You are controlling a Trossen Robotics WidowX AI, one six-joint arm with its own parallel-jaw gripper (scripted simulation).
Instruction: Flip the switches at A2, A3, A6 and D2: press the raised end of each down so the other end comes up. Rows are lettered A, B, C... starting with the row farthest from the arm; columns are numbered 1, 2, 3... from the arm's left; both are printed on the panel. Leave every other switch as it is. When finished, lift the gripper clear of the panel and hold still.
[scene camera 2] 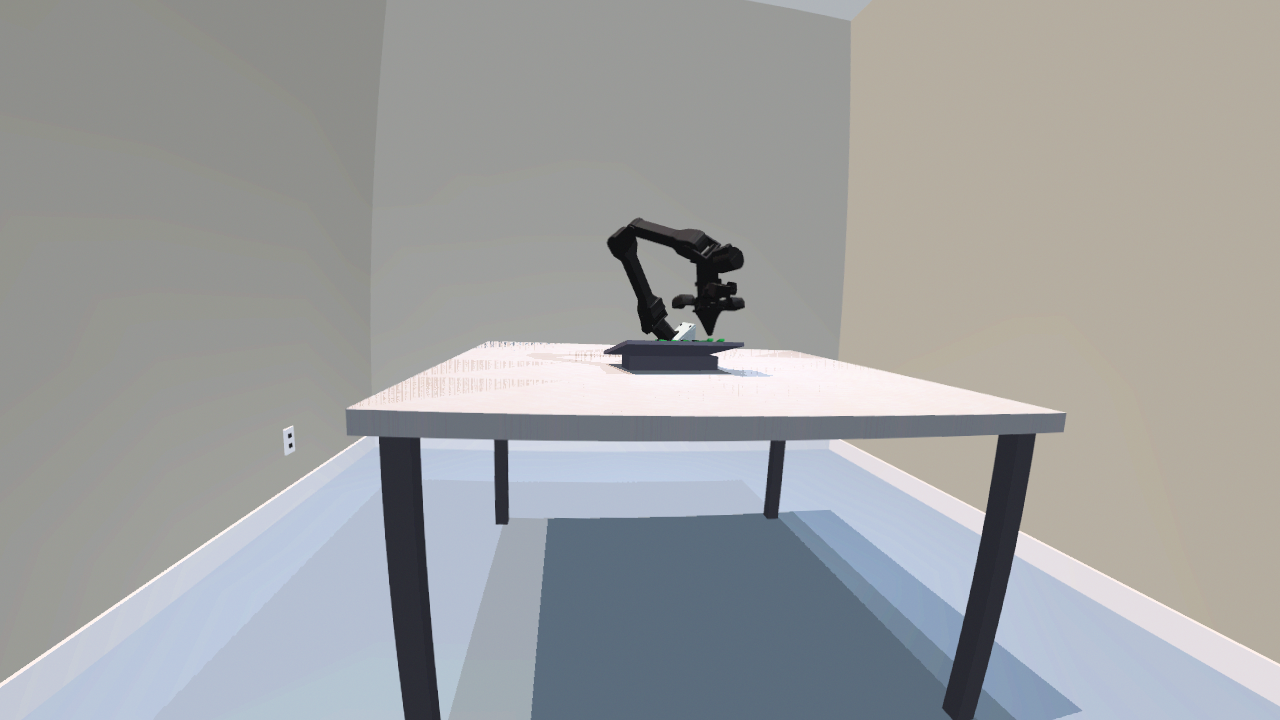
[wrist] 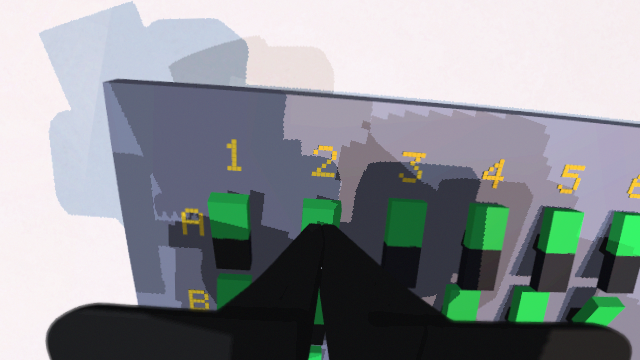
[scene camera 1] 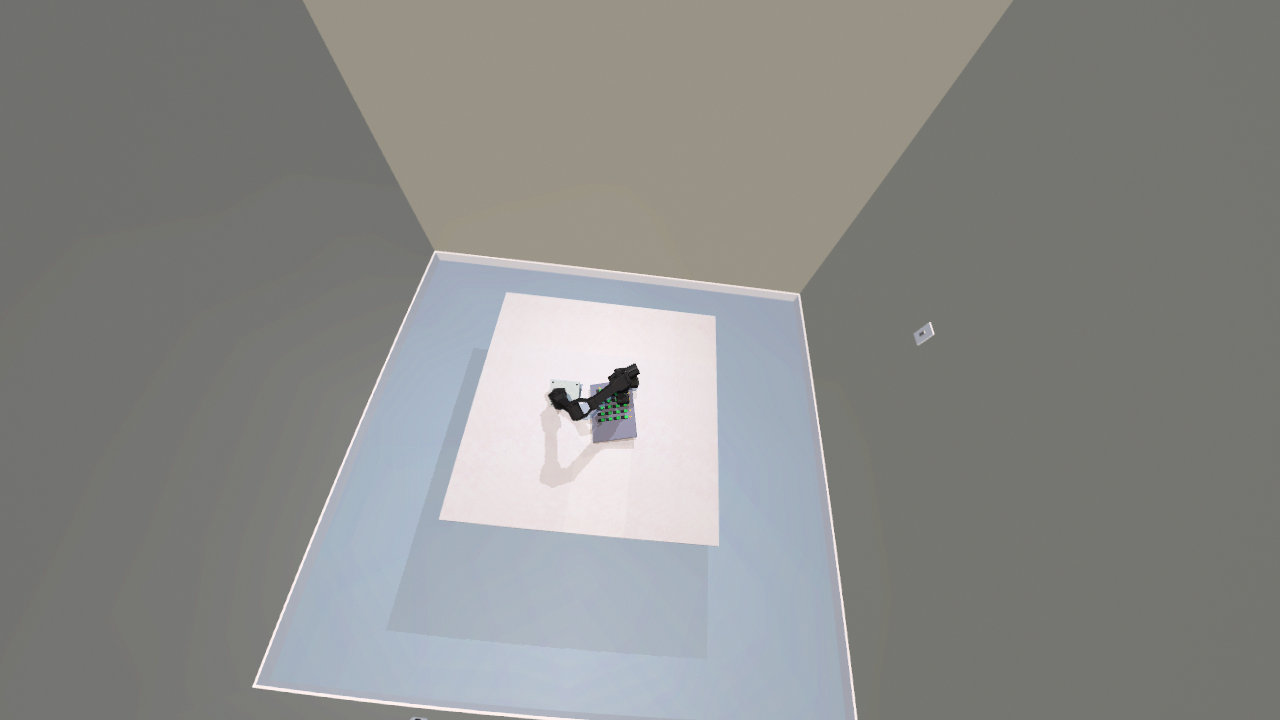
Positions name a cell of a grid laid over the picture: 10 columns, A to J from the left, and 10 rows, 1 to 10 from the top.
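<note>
My gripper (scene camera 2: F5), (wrist: F7) is shut, and it's holding nothing. I can also see a rocker switch (wrist: D6), a rocker switch (wrist: E6), then there's a rocker switch (wrist: G7), a rocker switch (wrist: H7), and a rocker switch (wrist: I7) as well.
</note>
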